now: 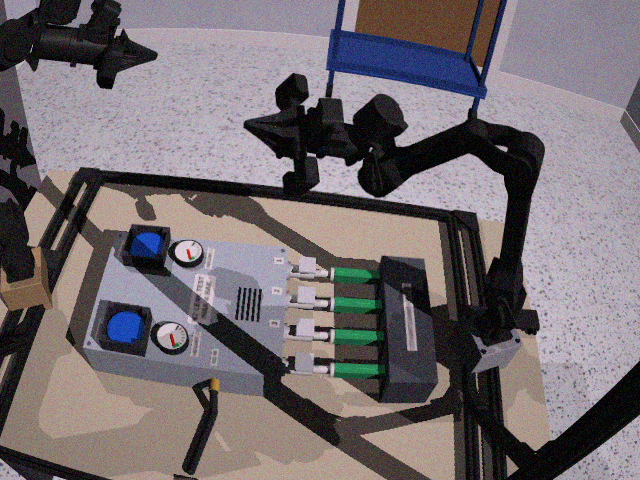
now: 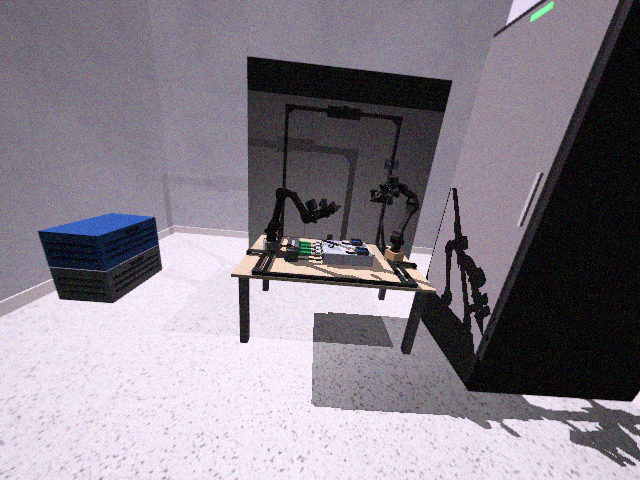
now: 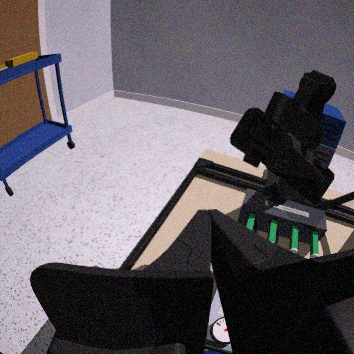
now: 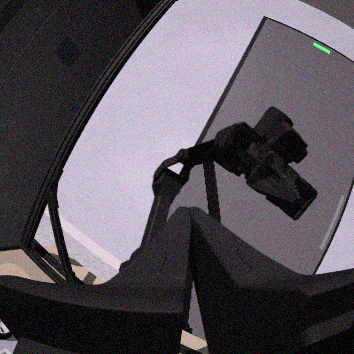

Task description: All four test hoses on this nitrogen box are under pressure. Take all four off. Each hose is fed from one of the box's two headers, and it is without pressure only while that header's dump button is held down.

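Frame: origin at the left arm's base, x ahead, y left, z up, level; centimetres.
Seen in the pictures: left gripper, fingertip midpoint: [image 1: 157, 56] [image 2: 370, 201] [image 3: 206, 218] [image 4: 296, 200]; right gripper, fingertip midpoint: [image 1: 244, 123] [image 2: 340, 205] [image 3: 318, 177] [image 4: 186, 216]; left arm's base, origin of the base link: [image 1: 20, 268] [image 2: 395, 250]; right arm's base, origin of the base link: [image 1: 493, 329] [image 2: 270, 240].
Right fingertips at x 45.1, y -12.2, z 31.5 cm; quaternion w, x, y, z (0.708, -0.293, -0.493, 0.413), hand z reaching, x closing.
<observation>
Pixels of each thing's top centre, then the offset from my right fingertips to it. "*": a spot on its surface instead.
- dark block, surface spot: [image 1: 391, 330] * dx +20.6, dy -19.9, dz -31.9 cm
- black lever, surface spot: [image 1: 201, 434] * dx -15.9, dy -26.8, dz -38.6 cm
The grey nitrogen box [image 1: 111, 286] [image 2: 343, 256] lies on the table. Its two blue dump buttons [image 1: 146, 244] [image 1: 125, 327] sit in dark square housings, with nothing pressing them. Beside each is a round gauge with a red needle. Several green hoses [image 1: 357, 336] [image 3: 294, 237] run side by side from white fittings [image 1: 305, 328] at the box's edge to a dark block. My left gripper [image 1: 156, 54] [image 3: 206, 218] is shut and empty, high beyond the box's button end. My right gripper [image 1: 245, 124] [image 4: 186, 216] is shut and empty, raised beyond the table's far edge.
The dark block [image 1: 391, 330] [image 3: 312, 220] stands at the hoses' far ends. A black lever [image 1: 201, 434] with a yellow tip projects from the box's near side. Black rails [image 1: 268, 192] frame the table. A blue cart [image 1: 403, 59] [image 3: 35, 140] stands on the floor behind.
</observation>
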